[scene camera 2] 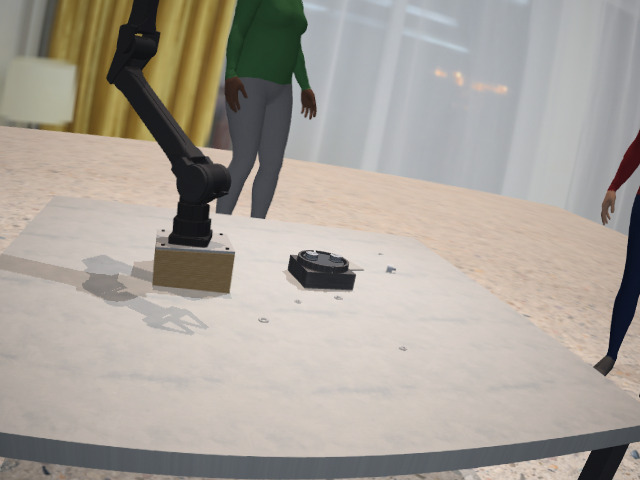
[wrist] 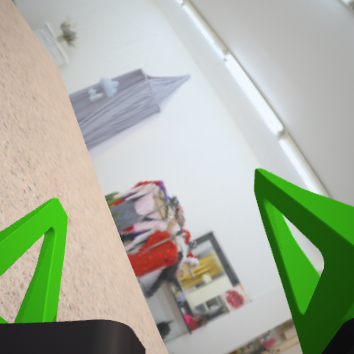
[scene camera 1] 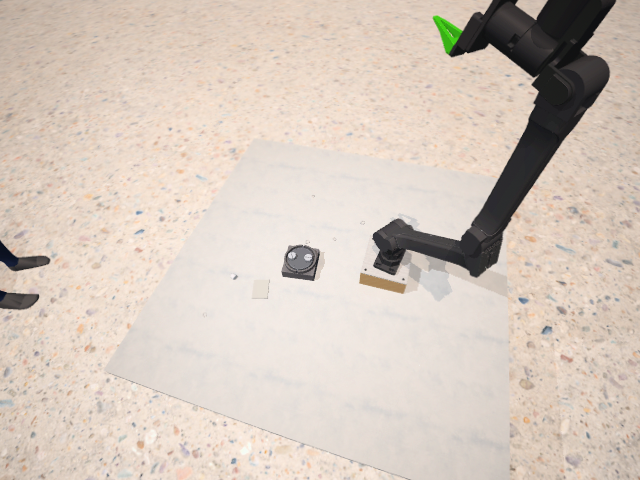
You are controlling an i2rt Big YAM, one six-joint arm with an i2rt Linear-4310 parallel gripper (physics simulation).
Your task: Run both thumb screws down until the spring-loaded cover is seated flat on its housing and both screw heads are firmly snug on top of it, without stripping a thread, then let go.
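Frame: origin at the arm's base, x ahead, y up, z right, level; metres.
Where they show: gripper, fingertip midpoint: [wrist: 155,193]; arm's base at its link origin: [scene camera 2: 190,239] [scene camera 1: 389,258].
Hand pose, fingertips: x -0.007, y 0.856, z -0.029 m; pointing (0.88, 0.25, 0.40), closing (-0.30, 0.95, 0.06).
Things, the pixels of their centre, and the offset from my fingertips. Level surfaces: height alone.
- black square housing at the middle of its body: [scene camera 2: 321,269] [scene camera 1: 300,261] dx +0.319, dy -0.912, dz -0.096 m
- round dark cover at the middle of its body: [scene camera 2: 322,263] [scene camera 1: 300,259] dx +0.319, dy -0.898, dz -0.096 m
- grey table at its surface level: dy -0.940 m
- thin beige tile at the middle of its body: [scene camera 2: 346,265] [scene camera 1: 260,289] dx +0.408, dy -0.939, dz -0.258 m
- small silvery piece at the middle of its body: [scene camera 2: 391,268] [scene camera 1: 233,275] dx +0.534, dy -0.930, dz -0.261 m
- ring being at the middle of its body: [scene camera 2: 263,319] dx +0.185, dy -0.939, dz +0.211 m
A black square housing [scene camera 1: 298,275] [scene camera 2: 330,280] sits on the table, with a round dark cover [scene camera 1: 301,265] [scene camera 2: 323,257] on top. Two silver thumb screws stand in the cover: one screw [scene camera 1: 292,255] [scene camera 2: 311,255] and the other screw [scene camera 1: 308,257] [scene camera 2: 336,257]. The gap under the cover and the screws' depth are too small to tell. My gripper [wrist: 155,193] is open and empty, with green fingers wide apart. It is raised high and far from the housing, pointing away over the floor. In scene camera 1 one green finger shows at the top right; scene camera 2 does not show the gripper.
The arm's base block [scene camera 1: 382,282] [scene camera 2: 193,271] stands beside the housing on the grey table [scene camera 1: 310,361] [scene camera 2: 320,403]. A thin beige tile [scene camera 1: 260,289] and a small silvery piece [scene camera 1: 234,276] [scene camera 2: 391,269] lie on the housing's other side. Several small rings lie around, one ring being [scene camera 2: 258,320].
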